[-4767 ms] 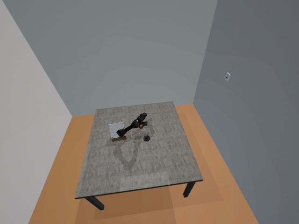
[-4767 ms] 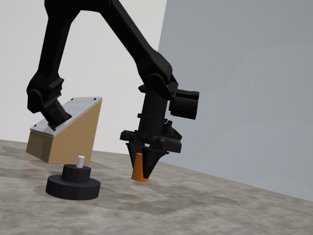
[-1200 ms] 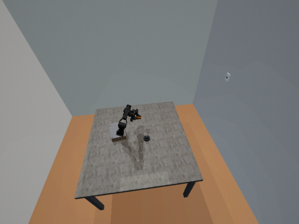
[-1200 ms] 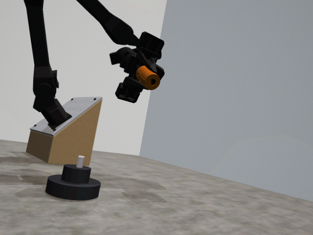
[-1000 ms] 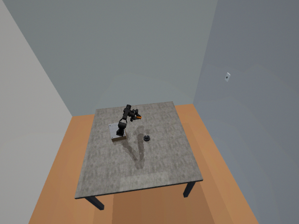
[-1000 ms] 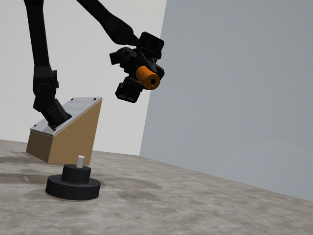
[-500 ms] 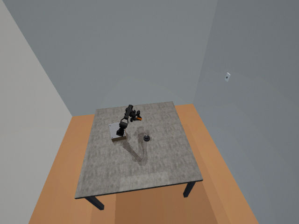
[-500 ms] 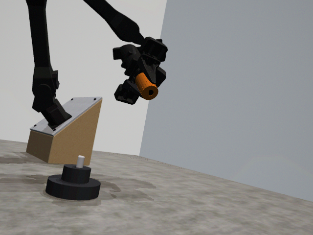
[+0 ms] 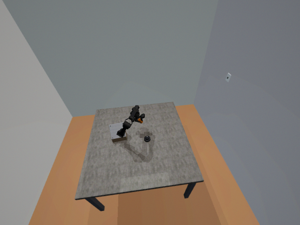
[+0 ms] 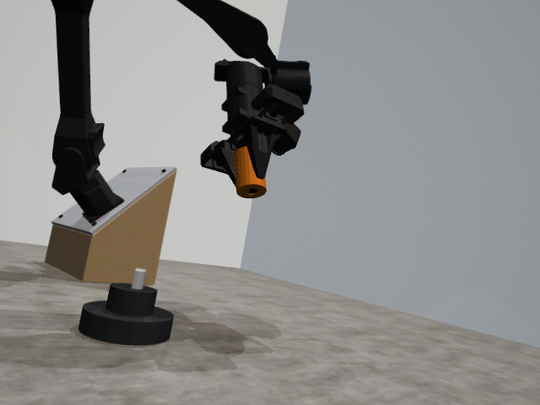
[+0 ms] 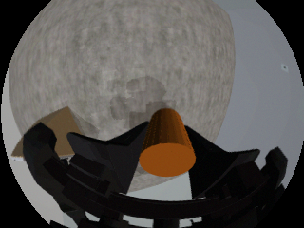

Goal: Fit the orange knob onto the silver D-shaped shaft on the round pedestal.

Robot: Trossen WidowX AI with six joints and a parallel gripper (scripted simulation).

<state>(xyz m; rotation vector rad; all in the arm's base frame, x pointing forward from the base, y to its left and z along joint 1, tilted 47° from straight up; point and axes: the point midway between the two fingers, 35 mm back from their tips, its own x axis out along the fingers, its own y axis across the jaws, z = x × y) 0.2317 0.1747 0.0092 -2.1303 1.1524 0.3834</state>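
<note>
Now: gripper tip 3 cm below the orange knob and 1 cm past it. Round my gripper tip: round pedestal: 15 cm to the right, 15 cm below, 6 cm ahead.
</note>
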